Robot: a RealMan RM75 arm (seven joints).
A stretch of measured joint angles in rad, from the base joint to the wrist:
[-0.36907, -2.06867, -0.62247, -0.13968, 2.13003, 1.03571, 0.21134]
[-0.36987, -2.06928, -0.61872, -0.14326, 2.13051, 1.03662, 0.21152]
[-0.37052, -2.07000, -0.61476, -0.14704, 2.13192, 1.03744, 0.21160]
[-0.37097, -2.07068, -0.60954, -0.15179, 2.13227, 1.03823, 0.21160]
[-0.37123, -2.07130, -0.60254, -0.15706, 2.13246, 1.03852, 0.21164]
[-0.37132, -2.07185, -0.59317, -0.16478, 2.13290, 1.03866, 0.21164]
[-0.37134, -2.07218, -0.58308, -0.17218, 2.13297, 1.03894, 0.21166]
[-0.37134, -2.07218, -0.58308, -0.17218, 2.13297, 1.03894, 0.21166]
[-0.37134, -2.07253, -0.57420, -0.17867, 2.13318, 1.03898, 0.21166]
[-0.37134, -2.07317, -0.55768, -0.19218, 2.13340, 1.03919, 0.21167]
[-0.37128, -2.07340, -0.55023, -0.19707, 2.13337, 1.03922, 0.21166]
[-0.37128, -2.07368, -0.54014, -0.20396, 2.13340, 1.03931, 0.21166]
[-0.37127, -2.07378, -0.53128, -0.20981, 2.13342, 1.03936, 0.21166]
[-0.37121, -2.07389, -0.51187, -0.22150, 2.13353, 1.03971, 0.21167]
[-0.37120, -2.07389, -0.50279, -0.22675, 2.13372, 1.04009, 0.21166]
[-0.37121, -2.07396, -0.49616, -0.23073, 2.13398, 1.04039, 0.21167]
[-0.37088, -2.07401, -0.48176, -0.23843, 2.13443, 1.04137, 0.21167]
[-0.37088, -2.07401, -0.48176, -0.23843, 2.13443, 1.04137, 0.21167]
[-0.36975, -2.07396, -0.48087, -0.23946, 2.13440, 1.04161, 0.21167]
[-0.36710, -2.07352, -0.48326, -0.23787, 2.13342, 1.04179, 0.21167]
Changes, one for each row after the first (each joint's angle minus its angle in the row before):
[-0.00080, -0.00061, 0.00375, -0.00358, 0.00048, 0.00091, 0.00018]
[-0.00065, -0.00072, 0.00396, -0.00378, 0.00141, 0.00082, 0.00008]
[-0.00045, -0.00068, 0.00522, -0.00475, 0.00035, 0.00079, 0.00000]
[-0.00026, -0.00062, 0.00700, -0.00527, 0.00019, 0.00029, 0.00004]
[-0.00009, -0.00055, 0.00937, -0.00772, 0.00044, 0.00014, 0.00000]
[-0.00002, -0.00033, 0.01009, -0.00740, 0.00007, 0.00028, 0.00002]
[0.00000, 0.00000, 0.00000, 0.00000, 0.00000, 0.00000, 0.00000]
[0.00000, -0.00035, 0.00888, -0.00649, 0.00021, 0.00004, 0.00000]
[0.00000, -0.00064, 0.01652, -0.01351, 0.00022, 0.00021, 0.00001]
[0.00006, -0.00023, 0.00745, -0.00489, -0.00003, 0.00003, -0.00001]
[0.00000, -0.00028, 0.01009, -0.00689, 0.00003, 0.00009, 0.00000]
[0.00001, -0.00010, 0.00886, -0.00585, 0.00002, 0.00005, 0.00000]
[0.00006, -0.00011, 0.01941, -0.01169, 0.00011, 0.00035, 0.00001]
[0.00001, 0.00000, 0.00908, -0.00525, 0.00019, 0.00038, -0.00001]
[-0.00001, -0.00007, 0.00663, -0.00398, 0.00026, 0.00030, 0.00001]
[0.00033, -0.00005, 0.01440, -0.00770, 0.00045, 0.00098, 0.00000]
[0.00000, 0.00000, 0.00000, 0.00000, 0.00000, 0.00000, 0.00000]
[0.00113, 0.00005, 0.00089, -0.00103, -0.00003, 0.00024, 0.00000]
[0.00265, 0.00044, -0.00239, 0.00159, -0.00098, 0.00018, 0.00000]

